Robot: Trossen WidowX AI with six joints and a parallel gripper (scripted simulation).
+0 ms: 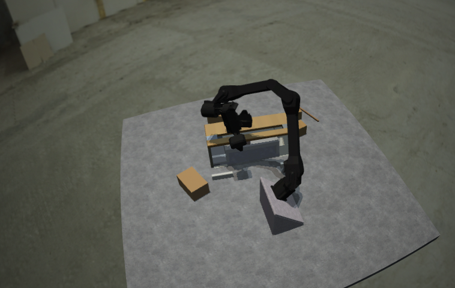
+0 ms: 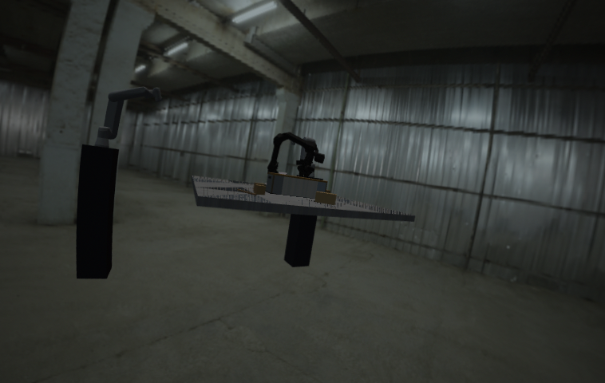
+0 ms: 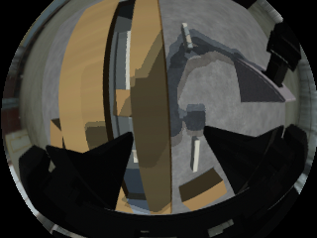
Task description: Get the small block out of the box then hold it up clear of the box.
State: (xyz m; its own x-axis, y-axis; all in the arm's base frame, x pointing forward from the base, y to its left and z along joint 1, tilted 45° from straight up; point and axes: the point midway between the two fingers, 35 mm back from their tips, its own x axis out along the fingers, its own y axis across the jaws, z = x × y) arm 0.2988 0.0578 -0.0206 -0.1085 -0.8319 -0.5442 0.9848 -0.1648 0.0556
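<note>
My gripper tip is now 4 cm to the left of the small tan block, 4 cm short of it and 2 cm above it. Also, from my gripper tip: box (6 cm to the right, 5 cm below, 2 cm ahead); then thin wooden stick (46 cm to the right, 20 cm ahead, 11 cm below).
</note>
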